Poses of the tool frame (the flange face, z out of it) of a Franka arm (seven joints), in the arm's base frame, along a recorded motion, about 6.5 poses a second.
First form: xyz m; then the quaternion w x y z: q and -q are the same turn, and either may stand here.
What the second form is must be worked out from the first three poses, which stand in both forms.
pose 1, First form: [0.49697, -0.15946, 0.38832, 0.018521, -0.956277, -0.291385, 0.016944]
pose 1, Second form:
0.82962, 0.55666, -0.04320, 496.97
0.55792, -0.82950, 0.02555, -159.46
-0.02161, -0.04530, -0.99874, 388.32
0, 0, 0, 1

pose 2, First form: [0.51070, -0.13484, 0.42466, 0.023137, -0.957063, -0.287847, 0.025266]
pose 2, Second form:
0.83301, 0.54981, -0.06168, 510.70
0.55215, -0.83322, 0.02974, -134.84
-0.03504, -0.05883, -0.99765, 424.66
0, 0, 0, 1

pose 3, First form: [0.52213, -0.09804, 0.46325, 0.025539, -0.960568, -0.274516, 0.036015]
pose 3, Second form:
0.84669, 0.52554, -0.08321, 522.13
0.52922, -0.84798, 0.02929, -98.04
-0.05517, -0.06884, -0.99610, 463.25
0, 0, 0, 1

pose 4, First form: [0.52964, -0.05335, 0.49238, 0.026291, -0.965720, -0.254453, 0.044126]
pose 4, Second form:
0.86661, 0.48914, -0.09861, 529.64
0.49378, -0.86912, 0.02832, -53.35
-0.07185, -0.07324, -0.99472, 492.38
0, 0, 0, 1

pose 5, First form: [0.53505, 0.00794, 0.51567, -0.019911, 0.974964, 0.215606, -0.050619]
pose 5, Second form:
0.90190, 0.41840, -0.10729, 535.05
0.42243, -0.90624, 0.01700, 7.94
-0.09012, -0.06065, -0.99408, 515.67
0, 0, 0, 1

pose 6, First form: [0.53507, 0.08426, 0.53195, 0.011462, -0.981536, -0.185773, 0.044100]
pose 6, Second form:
0.92709, 0.36367, -0.09083, 535.07
0.36570, -0.93071, 0.00612, 84.26
-0.08231, -0.03889, -0.99585, 531.95
0, 0, 0, 1

